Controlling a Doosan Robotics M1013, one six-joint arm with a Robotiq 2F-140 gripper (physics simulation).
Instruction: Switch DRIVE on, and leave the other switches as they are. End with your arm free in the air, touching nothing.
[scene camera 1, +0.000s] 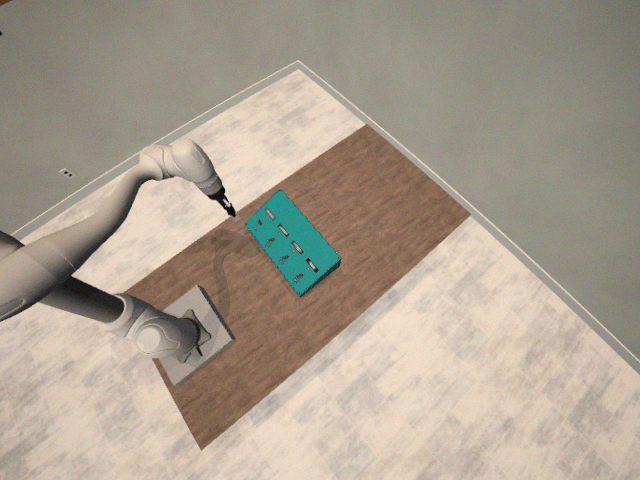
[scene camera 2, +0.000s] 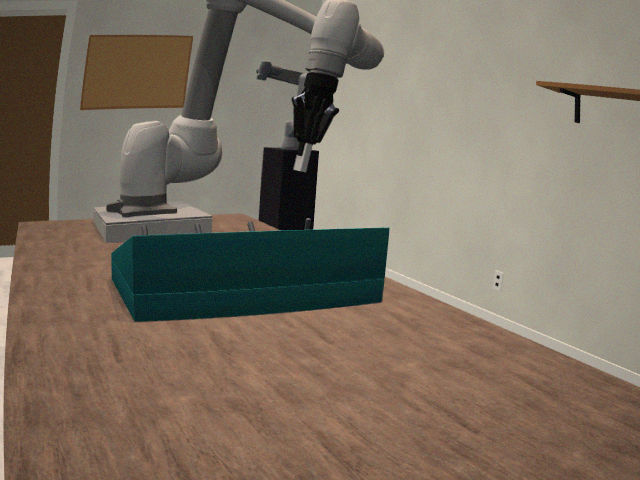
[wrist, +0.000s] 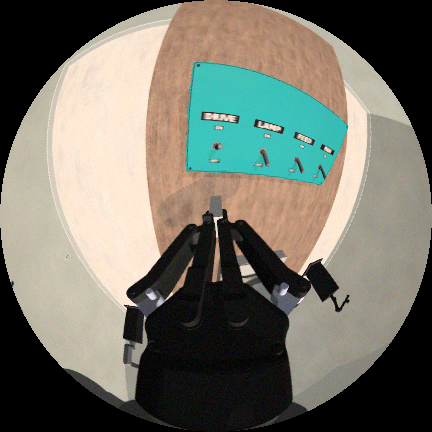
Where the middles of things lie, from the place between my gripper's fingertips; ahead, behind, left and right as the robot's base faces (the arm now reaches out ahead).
Right now the teal switch box (scene camera 2: 204, 275) is 140 mm ahead of my hand, 210 mm to the right of it and 150 mm below it.
